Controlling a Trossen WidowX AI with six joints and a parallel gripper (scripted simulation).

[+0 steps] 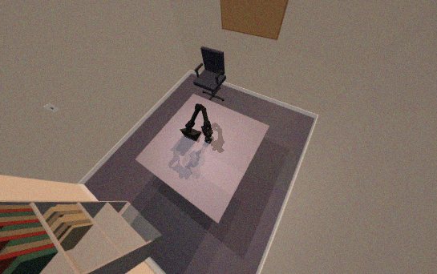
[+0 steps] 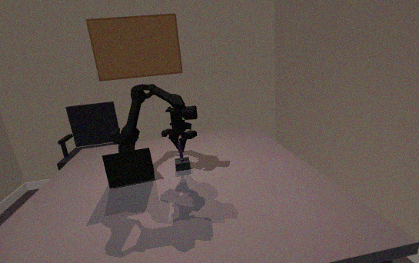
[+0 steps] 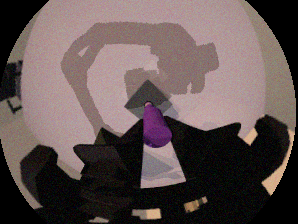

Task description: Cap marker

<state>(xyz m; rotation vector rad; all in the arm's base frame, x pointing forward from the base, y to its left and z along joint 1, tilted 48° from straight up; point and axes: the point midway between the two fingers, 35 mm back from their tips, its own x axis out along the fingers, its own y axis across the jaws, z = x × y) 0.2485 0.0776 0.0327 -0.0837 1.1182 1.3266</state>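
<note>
The dark holder block is 8 cm below my gripper tip. From my gripper tip the other things lie so: purple marker cap: 1 cm above.
</note>
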